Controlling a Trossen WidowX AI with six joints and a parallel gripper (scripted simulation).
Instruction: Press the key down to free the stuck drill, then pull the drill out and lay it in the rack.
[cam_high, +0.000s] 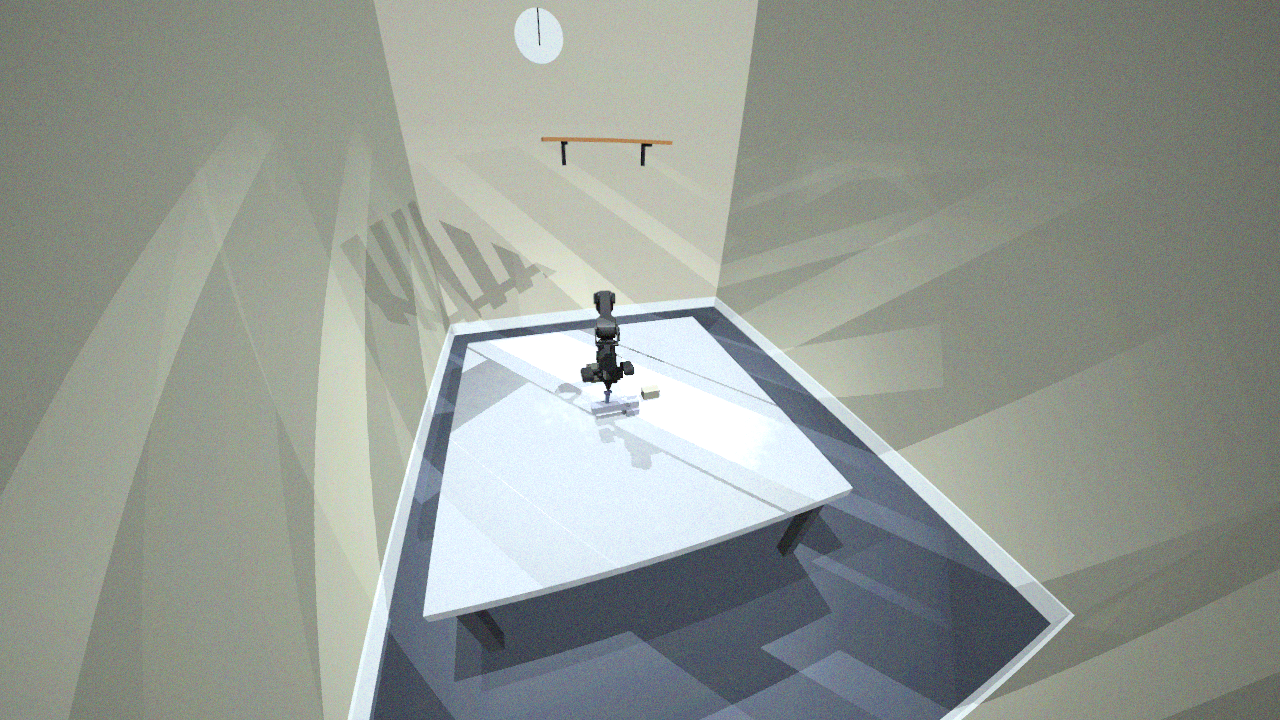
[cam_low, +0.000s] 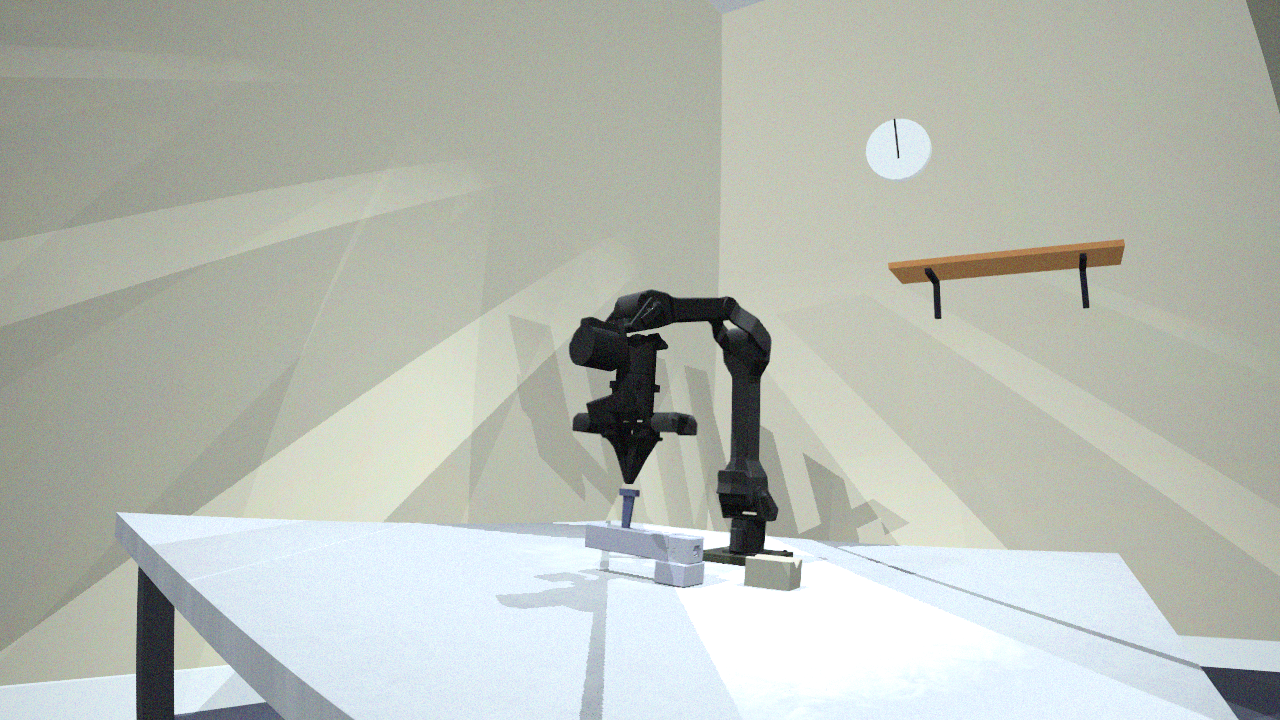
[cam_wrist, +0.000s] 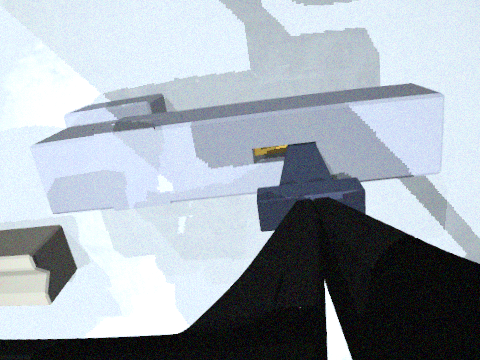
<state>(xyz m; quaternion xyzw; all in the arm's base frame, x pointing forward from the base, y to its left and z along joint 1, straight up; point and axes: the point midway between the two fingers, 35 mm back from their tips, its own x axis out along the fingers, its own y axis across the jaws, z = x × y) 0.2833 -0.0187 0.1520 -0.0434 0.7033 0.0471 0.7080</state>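
Right now my gripper tip is 4 cm above the blue key. From my gripper tip the other things lie so: grey housing block: 9 cm below, 3 cm to the left, 1 cm behind; rack: 19 cm to the left, 11 cm below, 10 cm behind; drill: 8 cm below, 5 cm to the left, 1 cm behind.
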